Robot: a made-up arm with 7 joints.
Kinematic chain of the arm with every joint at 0, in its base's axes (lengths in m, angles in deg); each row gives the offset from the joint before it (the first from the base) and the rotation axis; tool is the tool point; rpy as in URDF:
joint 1: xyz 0 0 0.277 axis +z
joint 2: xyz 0 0 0 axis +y
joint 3: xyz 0 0 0.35 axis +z
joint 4: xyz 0.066 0 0 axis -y
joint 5: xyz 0.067 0 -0.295 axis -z
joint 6: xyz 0 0 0 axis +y
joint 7: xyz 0.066 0 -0.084 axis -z
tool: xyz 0 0 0 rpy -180 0 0
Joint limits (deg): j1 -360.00..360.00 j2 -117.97..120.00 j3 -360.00..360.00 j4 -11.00..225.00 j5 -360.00..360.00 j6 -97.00..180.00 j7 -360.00..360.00
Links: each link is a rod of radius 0.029 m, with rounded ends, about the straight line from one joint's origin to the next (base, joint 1, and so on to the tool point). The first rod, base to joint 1, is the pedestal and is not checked.
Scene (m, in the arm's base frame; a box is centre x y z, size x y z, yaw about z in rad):
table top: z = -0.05
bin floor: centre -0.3 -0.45 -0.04 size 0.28 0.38 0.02 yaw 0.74
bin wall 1: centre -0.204 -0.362 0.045 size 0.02 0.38 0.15 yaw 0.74
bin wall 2: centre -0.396 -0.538 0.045 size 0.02 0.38 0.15 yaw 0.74
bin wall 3: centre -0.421 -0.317 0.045 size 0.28 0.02 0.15 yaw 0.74
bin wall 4: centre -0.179 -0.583 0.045 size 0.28 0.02 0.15 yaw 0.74
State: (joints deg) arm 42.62 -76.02 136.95 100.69 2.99 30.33 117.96
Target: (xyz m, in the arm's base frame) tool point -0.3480 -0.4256 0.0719
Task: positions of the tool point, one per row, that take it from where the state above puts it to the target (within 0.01 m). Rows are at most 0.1 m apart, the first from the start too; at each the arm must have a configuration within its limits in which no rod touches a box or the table.
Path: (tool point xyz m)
1: -0.6171 -0.1803 0.1427
2: -0.6033 -0.1928 0.1983
3: -0.5829 -0.1980 0.2482
4: -0.5565 -0.1966 0.2903
5: -0.5248 -0.1903 0.3232
6: -0.4885 -0.1812 0.3465
7: -0.4871 -0.2411 0.3128
8: -0.4744 -0.2970 0.2713
9: -0.4516 -0.3452 0.2240
10: -0.4210 -0.3831 0.1734
11: -0.3855 -0.4097 0.1220
12: -0.3480 -0.4256 0.0718

